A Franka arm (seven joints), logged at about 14 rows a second.
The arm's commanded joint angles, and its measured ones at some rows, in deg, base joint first. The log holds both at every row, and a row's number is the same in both.
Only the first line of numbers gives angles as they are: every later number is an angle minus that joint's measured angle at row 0.
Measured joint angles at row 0:
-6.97 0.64 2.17 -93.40 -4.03 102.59 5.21
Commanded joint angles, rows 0 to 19:
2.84 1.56 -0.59 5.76 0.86 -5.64 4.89
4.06 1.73 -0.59 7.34 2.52 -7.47 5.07
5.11 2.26 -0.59 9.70 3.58 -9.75 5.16
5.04 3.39 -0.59 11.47 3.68 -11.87 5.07
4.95 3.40 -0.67 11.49 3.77 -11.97 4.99
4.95 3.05 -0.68 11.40 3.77 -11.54 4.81
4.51 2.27 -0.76 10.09 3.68 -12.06 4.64
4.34 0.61 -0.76 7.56 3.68 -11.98 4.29
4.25 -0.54 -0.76 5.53 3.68 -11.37 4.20
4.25 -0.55 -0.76 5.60 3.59 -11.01 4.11
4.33 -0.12 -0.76 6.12 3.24 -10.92 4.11
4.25 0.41 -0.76 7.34 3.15 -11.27 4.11
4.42 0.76 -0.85 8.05 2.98 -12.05 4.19
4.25 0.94 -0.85 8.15 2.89 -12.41 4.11
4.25 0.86 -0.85 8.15 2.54 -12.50 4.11
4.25 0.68 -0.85 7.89 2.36 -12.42 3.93
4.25 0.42 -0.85 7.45 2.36 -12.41 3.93
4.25 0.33 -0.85 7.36 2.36 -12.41 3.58
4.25 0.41 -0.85 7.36 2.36 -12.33 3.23
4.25 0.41 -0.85 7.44 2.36 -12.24 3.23
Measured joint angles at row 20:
4.35 1.30 -0.85 7.80 2.52 -11.33 4.01
